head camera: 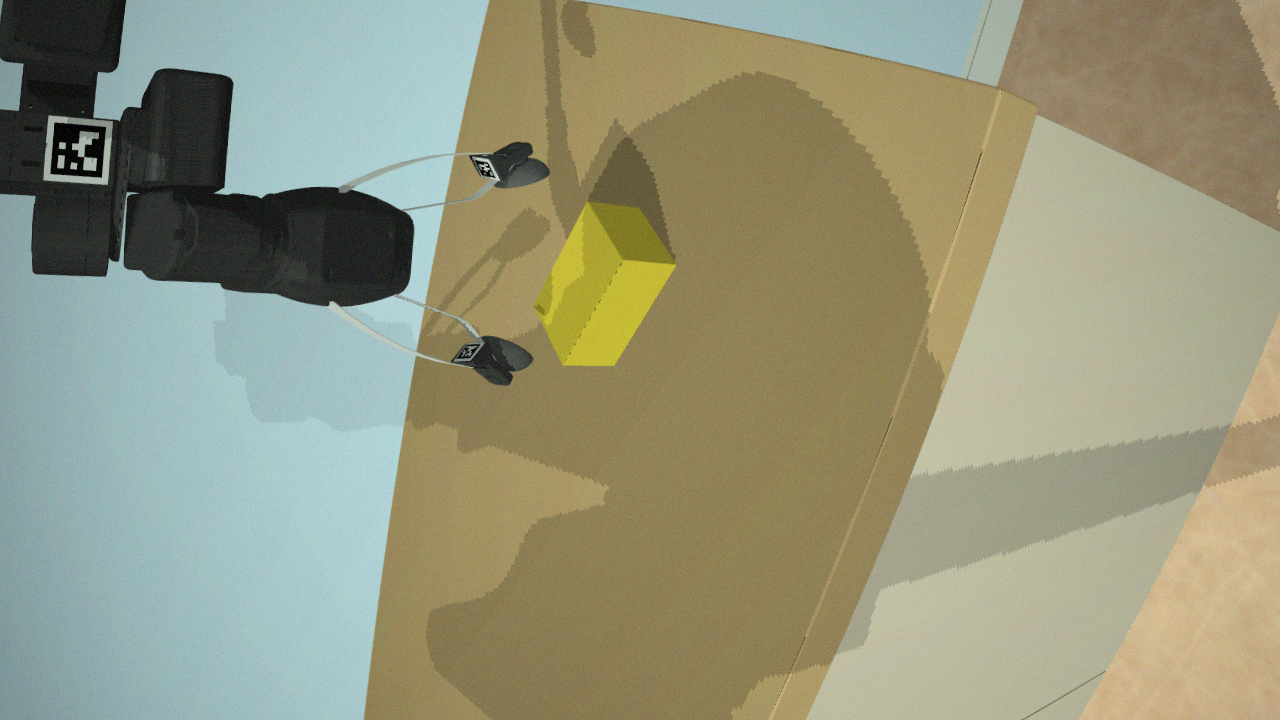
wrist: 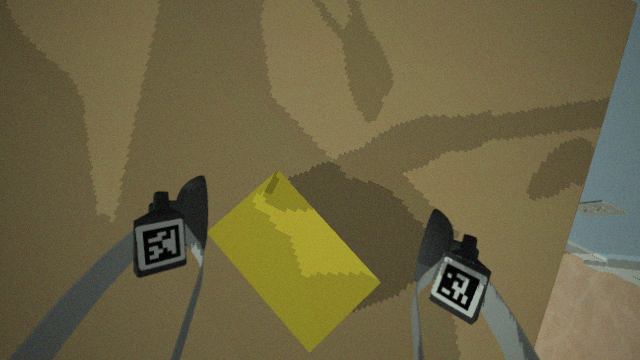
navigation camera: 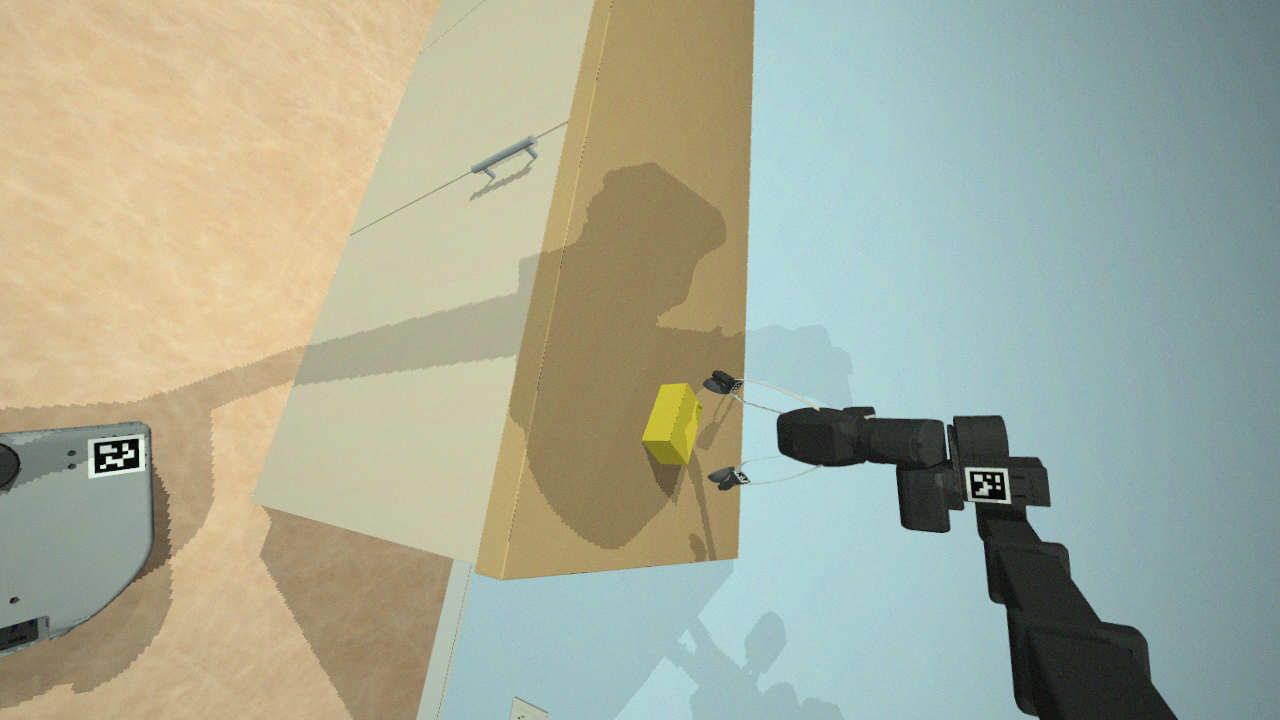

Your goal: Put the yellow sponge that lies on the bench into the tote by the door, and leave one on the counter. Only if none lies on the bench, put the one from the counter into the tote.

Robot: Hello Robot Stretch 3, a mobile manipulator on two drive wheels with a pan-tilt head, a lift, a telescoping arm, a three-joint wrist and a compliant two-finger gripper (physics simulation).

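Places are measured from the robot's base along level axes (x ahead, y left, z up), in millimetres.
Where they show: gripper, fingertip midpoint: (head camera: 529, 265) (wrist: 315, 217) (navigation camera: 710, 429).
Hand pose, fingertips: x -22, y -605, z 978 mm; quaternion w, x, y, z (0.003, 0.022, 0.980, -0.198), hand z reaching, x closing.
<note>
After its pixels a point has its place.
A yellow sponge (head camera: 608, 286) @[x -9, y -539, z 954 mm] (navigation camera: 671, 425) @[x -8, y -540, z 951 mm] (wrist: 295, 260) @[x -12, y -578, z 955 mm], a thick block, lies on the wooden top (head camera: 760, 501) @[x 117, y -428, z 910 mm] (navigation camera: 666, 89) @[x 572, y -690, z 910 mm] (wrist: 210, 75) @[x 81, y -722, z 910 mm] of a pale cabinet, turned at an angle to the fingers. My gripper (head camera: 521, 265) @[x -22, y -605, z 978 mm] (navigation camera: 721, 430) @[x -22, y -605, z 978 mm] (wrist: 315, 217) @[x -22, y -605, z 978 mm] is open and empty. It hangs above the top, with its fingertips apart from the sponge. In the wrist view the sponge shows between the two fingers, nearer the left one. In the head view it is just right of the fingertips. The tote and a second sponge do not show.
The pale cabinet front (head camera: 1074, 340) @[x 7, y -341, z 685 mm] (navigation camera: 402, 295) @[x 233, y -419, z 508 mm] has a bar handle (navigation camera: 503, 154) @[x 410, y -449, z 750 mm]. A light blue wall (head camera: 179, 555) @[x 316, y -1112, z 1154 mm] (navigation camera: 1029, 223) @[x 299, y -1106, z 1451 mm] runs along the top's back edge. My base (navigation camera: 71, 546) @[x -130, y -82, z 160 mm] stands on the floor (navigation camera: 223, 134) @[x 671, y -309, z 1 mm] at left in the navigation view. A wall outlet (navigation camera: 529, 710) @[x -706, y -727, z 402 mm] (wrist: 600, 208) @[x -723, y -720, z 424 mm] shows beyond the top's end.
</note>
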